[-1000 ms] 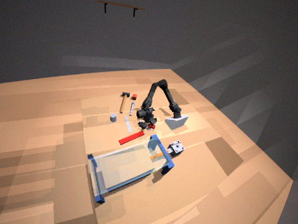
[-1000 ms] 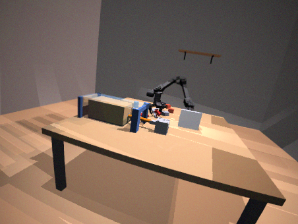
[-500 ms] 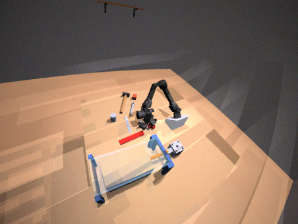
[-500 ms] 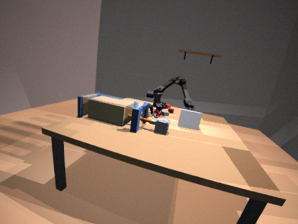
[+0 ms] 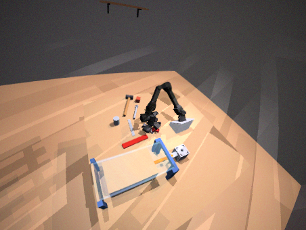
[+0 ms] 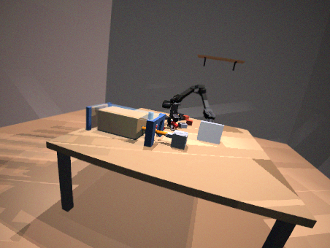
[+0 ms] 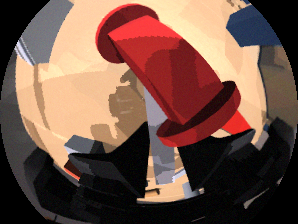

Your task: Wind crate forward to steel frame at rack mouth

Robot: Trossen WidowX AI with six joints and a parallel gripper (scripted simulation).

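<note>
The red grip lies 4 cm to the left of my gripper tip, 3 cm behind it and 3 cm above it. Round my gripper tip: grey bar (15 cm ahead, 8 cm to the right, 1 cm below); then winch handle (2 cm above); then grey block (14 cm to the right, 7 cm behind).
</note>
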